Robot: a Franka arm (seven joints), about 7 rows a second.
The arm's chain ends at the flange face. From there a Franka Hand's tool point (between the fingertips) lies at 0.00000 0.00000 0.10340 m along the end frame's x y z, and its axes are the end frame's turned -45 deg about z.
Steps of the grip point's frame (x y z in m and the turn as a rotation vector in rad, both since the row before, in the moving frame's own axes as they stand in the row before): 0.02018 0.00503 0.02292 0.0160 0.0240 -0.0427; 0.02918 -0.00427 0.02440 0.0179 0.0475 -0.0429; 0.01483 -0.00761 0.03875 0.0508 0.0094 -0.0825; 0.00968 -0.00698 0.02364 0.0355 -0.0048 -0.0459; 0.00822 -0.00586 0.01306 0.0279 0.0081 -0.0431
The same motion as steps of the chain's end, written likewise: 0.01730 -0.00778 0.02296 0.0283 0.0057 -0.0427; 0.01555 -0.01883 0.02453 0.0462 0.0209 -0.0429; 0.00831 -0.01160 0.03889 0.0426 -0.0293 -0.0825; 0.00491 -0.00960 0.02371 0.0217 -0.0285 -0.0459; 0.00317 -0.00736 0.01310 0.0255 -0.0140 -0.0431
